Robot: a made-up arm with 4 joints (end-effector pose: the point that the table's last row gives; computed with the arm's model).
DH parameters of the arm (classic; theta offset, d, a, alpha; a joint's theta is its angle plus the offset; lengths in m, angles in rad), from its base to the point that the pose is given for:
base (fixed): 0 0 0 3.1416
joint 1: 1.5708 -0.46 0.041 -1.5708
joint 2: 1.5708 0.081 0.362 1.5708
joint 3: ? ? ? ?
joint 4: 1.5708 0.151 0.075 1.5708
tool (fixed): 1.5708 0.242 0 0
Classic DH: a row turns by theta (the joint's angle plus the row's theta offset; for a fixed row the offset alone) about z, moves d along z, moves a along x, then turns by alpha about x.
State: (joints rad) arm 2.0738 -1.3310 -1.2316 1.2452
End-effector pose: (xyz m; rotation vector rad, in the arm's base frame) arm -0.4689 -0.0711 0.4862 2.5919 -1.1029 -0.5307
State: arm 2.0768 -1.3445 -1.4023 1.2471
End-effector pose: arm -0.4109 -0.0894 0.4676 2.6940 -0.8895 -0.4725
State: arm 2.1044 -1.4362 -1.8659 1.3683
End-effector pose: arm -0.2368 -0.0564 0.4245 2.9680 -0.3360 -0.2200
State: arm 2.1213 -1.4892 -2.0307 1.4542
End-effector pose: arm -0.1797 -0.0163 0.4182 3.0596 -0.1322 -0.1174
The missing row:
joint 3: 0 -0.199 0.332 1.5708
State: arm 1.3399 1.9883 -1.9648 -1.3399
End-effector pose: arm -0.0984 -0.3171 0.0599 -0.1574 -2.6796 0.4895
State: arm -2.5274 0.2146 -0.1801 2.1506
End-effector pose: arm -0.1304 -0.0252 0.9106 0.5869 2.1572 1.3969
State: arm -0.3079 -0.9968 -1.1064 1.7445
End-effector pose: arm 0.2707 -0.2574 0.6137 2.0976 1.7117 -0.4584
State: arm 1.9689 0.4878 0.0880 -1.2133
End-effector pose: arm 0.6488 -0.3018 1.0328 -1.1641 1.5601 -1.4430
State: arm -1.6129 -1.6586 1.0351 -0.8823
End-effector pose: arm 0.8562 -0.4358 0.7295 0.6903 0.2819 0.5251
